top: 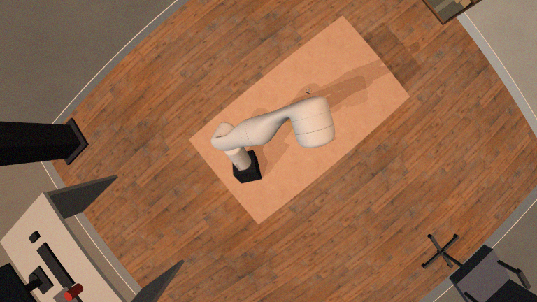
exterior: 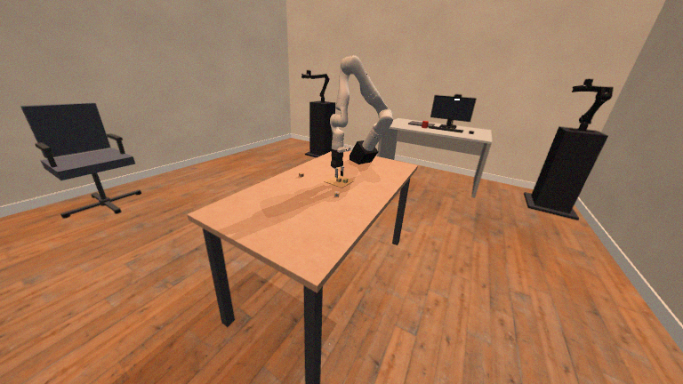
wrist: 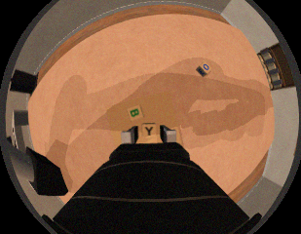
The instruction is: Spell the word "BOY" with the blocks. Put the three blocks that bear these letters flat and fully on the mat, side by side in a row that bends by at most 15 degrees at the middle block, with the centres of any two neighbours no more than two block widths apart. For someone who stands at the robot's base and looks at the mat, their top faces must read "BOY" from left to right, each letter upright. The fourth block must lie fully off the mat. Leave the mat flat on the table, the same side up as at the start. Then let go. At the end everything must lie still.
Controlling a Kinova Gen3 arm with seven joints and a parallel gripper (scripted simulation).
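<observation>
My gripper is now 1 cm past the mat and 5 cm above it.
</observation>
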